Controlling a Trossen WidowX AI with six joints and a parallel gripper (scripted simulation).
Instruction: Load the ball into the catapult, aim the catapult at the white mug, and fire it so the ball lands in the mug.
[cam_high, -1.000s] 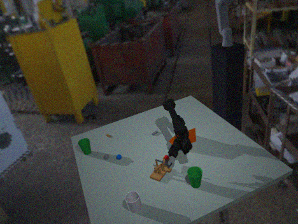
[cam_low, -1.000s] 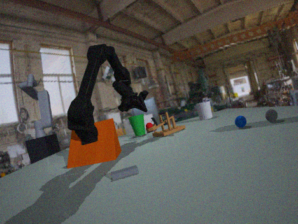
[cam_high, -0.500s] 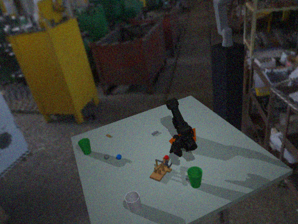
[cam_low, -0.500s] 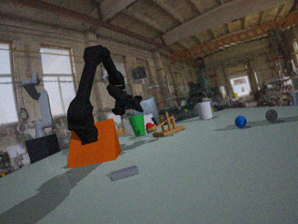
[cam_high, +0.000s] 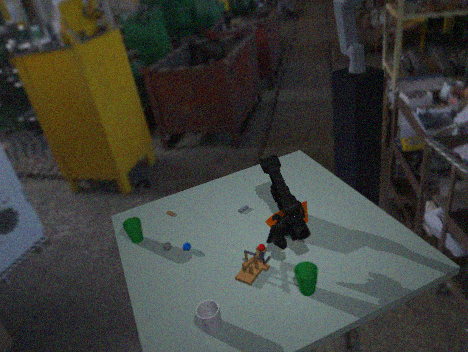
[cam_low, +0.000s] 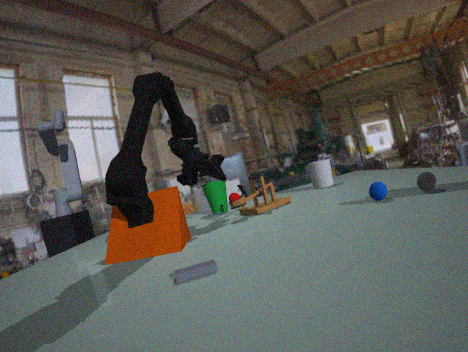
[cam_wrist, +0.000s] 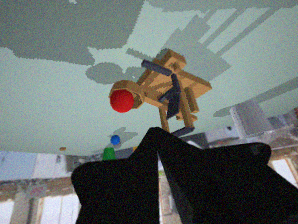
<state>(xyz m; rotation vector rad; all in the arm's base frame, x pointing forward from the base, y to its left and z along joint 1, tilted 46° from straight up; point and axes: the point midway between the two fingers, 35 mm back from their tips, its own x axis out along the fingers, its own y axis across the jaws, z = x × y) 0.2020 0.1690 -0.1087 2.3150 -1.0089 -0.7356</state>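
My gripper tip is now 6 cm above the red ball, 5 cm to the left of it and 1 cm short of it. From my gripper tip the other things lie so: wooden catapult (7 cm below, 6 cm ahead); then white mug (37 cm ahead, 18 cm to the left, 9 cm below); then blue ball (31 cm to the right, 30 cm ahead, 10 cm below).
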